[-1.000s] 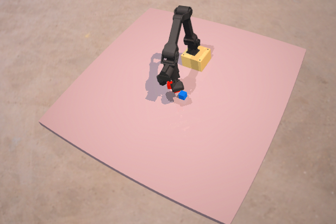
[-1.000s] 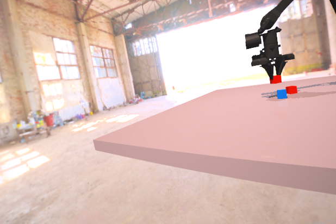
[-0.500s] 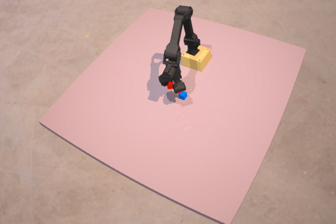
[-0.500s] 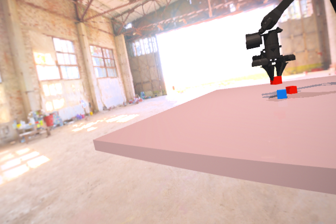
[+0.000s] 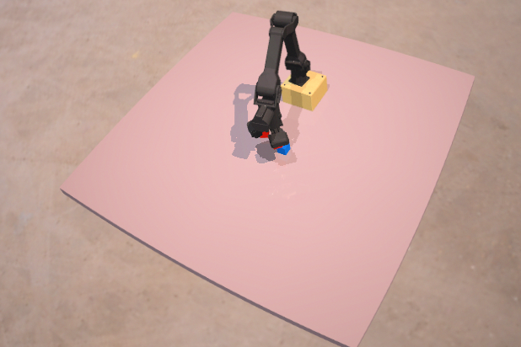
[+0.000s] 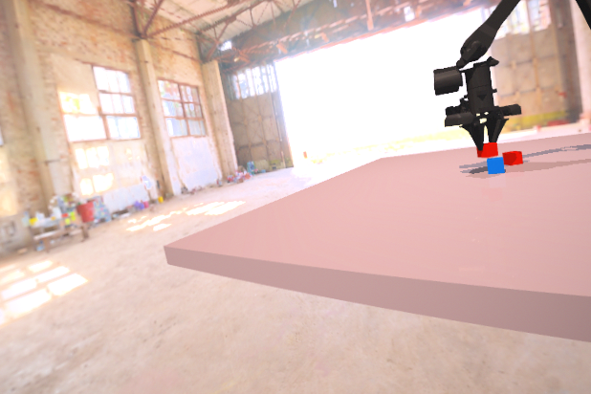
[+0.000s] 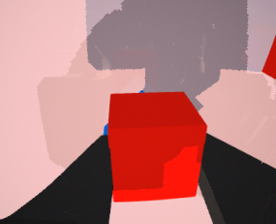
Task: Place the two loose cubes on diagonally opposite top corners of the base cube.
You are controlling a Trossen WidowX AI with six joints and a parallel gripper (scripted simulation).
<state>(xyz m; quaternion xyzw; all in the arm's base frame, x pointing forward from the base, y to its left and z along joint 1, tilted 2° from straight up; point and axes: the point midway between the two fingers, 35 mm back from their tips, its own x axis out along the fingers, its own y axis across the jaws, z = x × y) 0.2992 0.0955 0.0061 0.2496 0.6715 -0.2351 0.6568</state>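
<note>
The blue cube lies 40 mm below my gripper tip, 20 mm behind it and 10 mm to the left of it.
</note>
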